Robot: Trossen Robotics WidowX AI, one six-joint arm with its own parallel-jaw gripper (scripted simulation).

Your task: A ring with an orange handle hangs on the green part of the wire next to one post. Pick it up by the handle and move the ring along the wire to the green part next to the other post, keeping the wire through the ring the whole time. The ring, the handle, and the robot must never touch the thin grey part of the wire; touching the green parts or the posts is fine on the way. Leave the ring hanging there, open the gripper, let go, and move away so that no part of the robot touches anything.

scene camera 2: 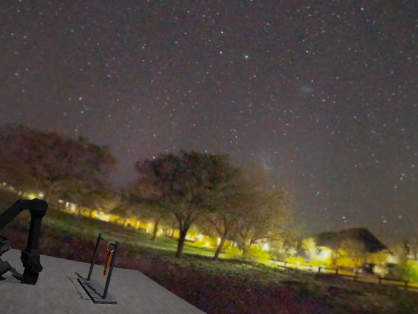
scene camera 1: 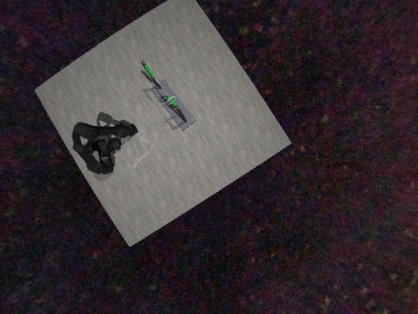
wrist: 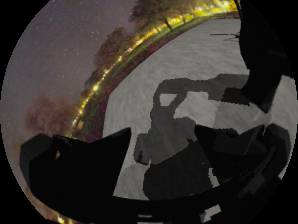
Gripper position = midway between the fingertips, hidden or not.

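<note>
A wire stand (scene camera 1: pixel 163 91) is present. My gripper (wrist: pixel 164 130) is open and holds nothing.
</note>
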